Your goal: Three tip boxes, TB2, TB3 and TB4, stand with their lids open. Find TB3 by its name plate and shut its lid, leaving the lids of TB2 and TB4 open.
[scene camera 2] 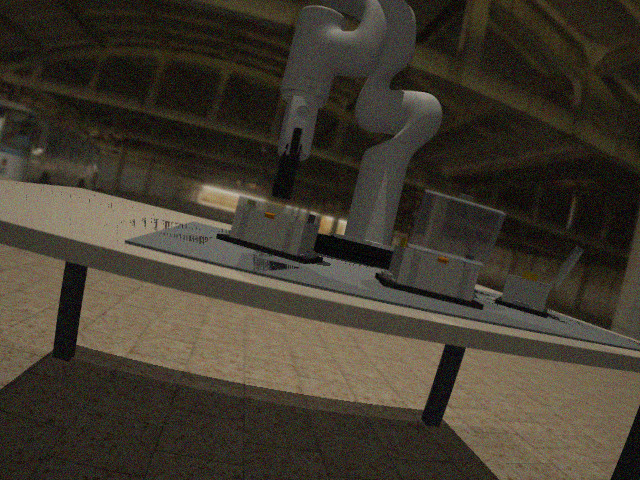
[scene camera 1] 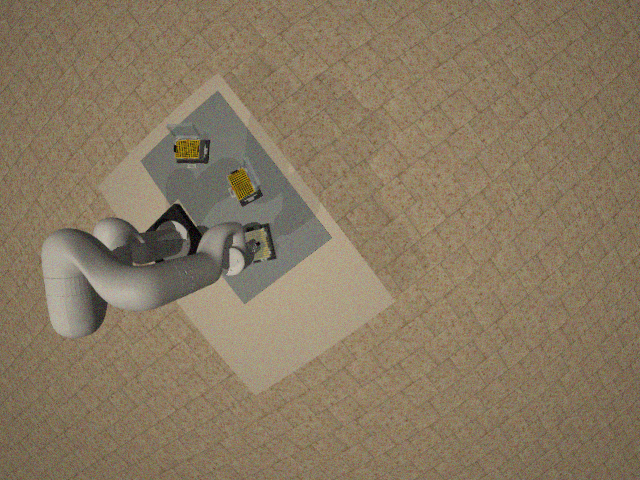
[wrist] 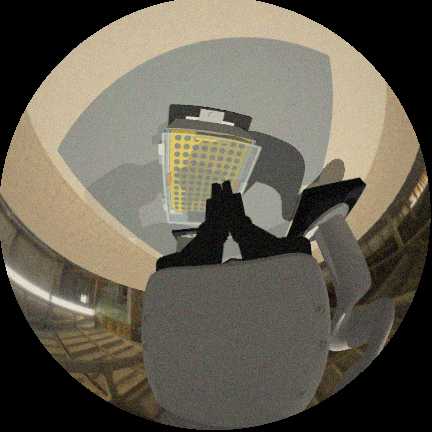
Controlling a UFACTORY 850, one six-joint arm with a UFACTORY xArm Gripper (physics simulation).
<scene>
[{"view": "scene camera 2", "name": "my gripper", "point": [280,197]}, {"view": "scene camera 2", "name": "tip box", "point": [289,238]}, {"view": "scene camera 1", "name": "grey mat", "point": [296,232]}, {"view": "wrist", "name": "my gripper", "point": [223,192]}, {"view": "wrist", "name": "grey mat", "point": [112,147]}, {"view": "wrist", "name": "tip box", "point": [180,115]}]
</scene>
